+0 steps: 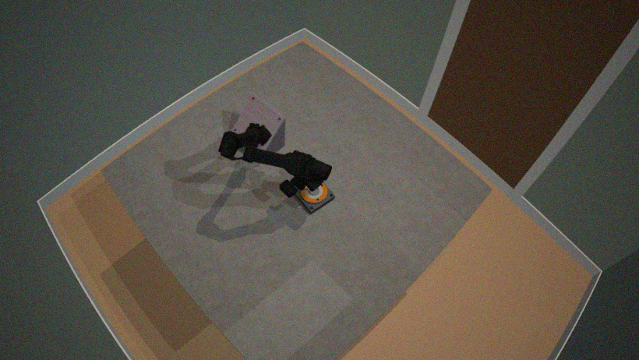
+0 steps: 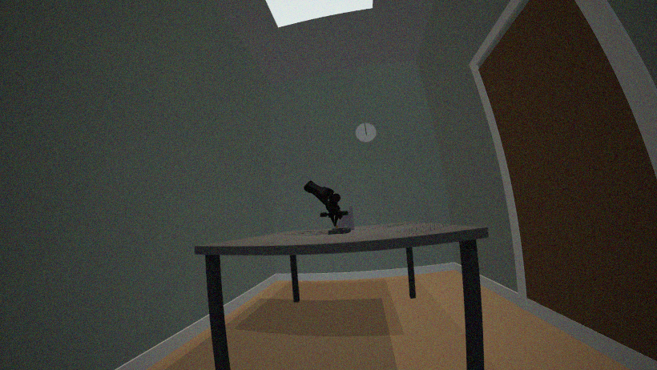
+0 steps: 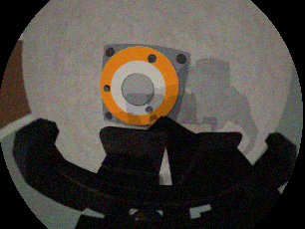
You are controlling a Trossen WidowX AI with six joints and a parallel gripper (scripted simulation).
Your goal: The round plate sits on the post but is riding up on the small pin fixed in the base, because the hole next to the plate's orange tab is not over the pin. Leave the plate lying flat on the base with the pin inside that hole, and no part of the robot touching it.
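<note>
Right now my gripper tip is 3 cm short of the square base, 4 cm to the right of it and 2 cm above it.
</note>
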